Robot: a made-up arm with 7 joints. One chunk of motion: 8 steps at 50 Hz.
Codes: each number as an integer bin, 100 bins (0 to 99) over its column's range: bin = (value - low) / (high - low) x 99, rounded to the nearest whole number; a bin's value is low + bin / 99 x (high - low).
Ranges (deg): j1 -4..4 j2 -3..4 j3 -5..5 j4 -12..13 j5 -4..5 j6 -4..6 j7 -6..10
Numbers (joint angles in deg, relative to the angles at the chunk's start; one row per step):
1: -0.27 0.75 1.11 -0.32 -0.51 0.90 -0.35
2: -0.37 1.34 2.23 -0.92 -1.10 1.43 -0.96
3: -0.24 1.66 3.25 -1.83 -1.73 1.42 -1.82
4: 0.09 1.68 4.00 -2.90 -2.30 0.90 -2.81
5: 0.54 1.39 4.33 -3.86 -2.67 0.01 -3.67
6: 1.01 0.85 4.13 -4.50 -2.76 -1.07 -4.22
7: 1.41 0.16 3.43 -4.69 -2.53 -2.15 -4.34
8: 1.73 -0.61 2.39 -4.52 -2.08 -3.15 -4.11
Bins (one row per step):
1: 46 53 60 46 38 49 35
2: 45 61 72 44 32 54 31
3: 47 66 82 40 25 54 26
4: 51 66 89 36 19 49 20
5: 56 62 92 32 15 40 14
6: 62 54 90 30 14 29 11
7: 67 45 83 29 16 18 10
8: 71 34 73 30 21 8 12

